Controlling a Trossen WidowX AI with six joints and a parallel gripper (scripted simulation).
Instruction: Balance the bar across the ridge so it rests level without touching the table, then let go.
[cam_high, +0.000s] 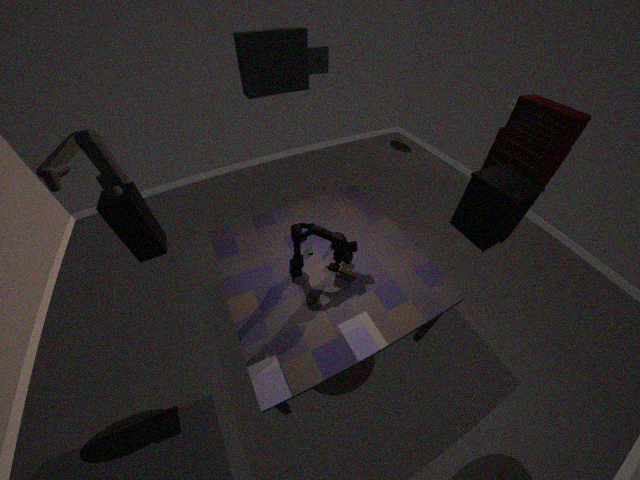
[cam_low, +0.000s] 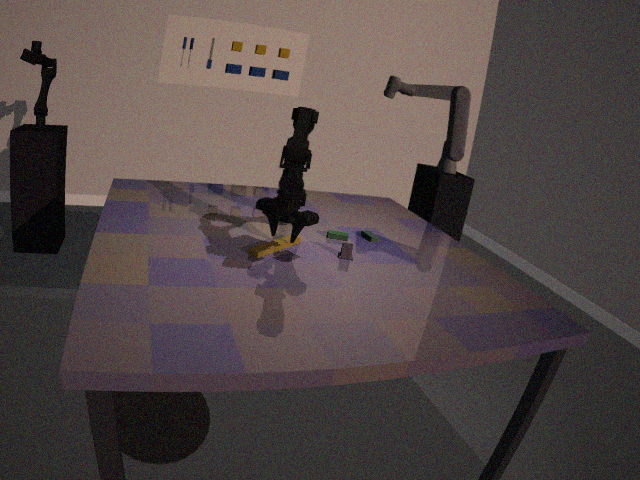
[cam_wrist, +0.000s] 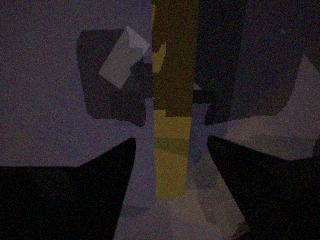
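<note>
My gripper tip is 20 mm short of the bar, 20 mm to the left of it and 10 mm above it.
</note>
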